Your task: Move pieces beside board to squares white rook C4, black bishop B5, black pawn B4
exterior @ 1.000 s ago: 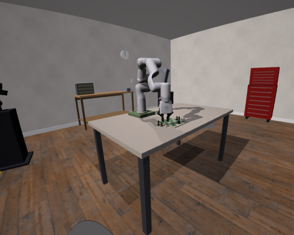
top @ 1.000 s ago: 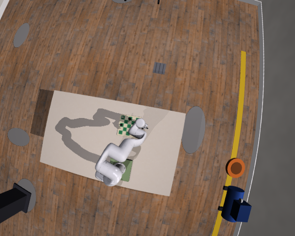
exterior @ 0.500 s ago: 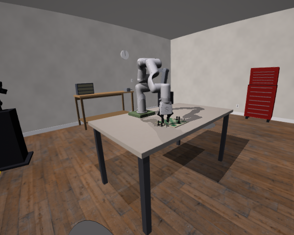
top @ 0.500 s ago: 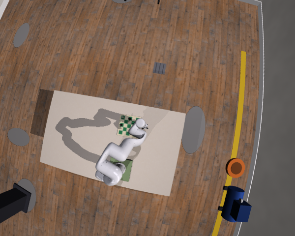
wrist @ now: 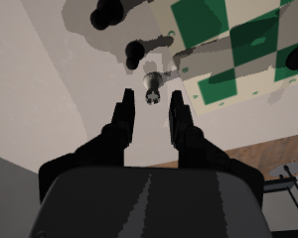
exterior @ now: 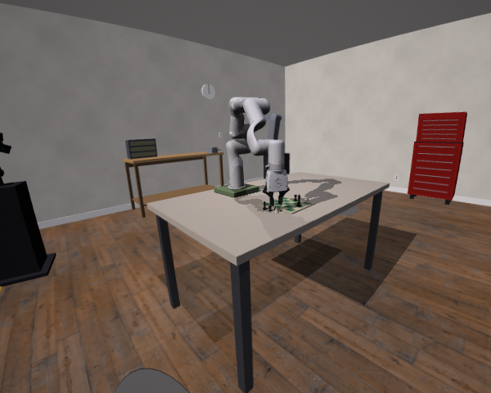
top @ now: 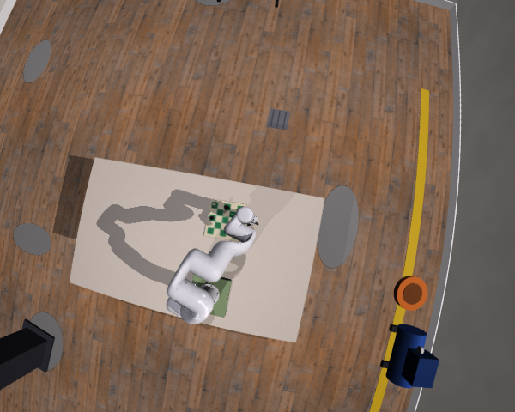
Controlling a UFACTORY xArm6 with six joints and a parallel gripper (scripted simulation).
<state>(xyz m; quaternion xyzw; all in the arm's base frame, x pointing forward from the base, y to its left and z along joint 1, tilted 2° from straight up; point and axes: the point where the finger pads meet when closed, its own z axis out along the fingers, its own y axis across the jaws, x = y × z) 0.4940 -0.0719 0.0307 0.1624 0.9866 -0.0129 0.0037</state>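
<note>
Now: hand 4 cm above the white rook. From my hand the other things lie so: chessboard: 6 cm behind, 13 cm to the left, 5 cm below.
</note>
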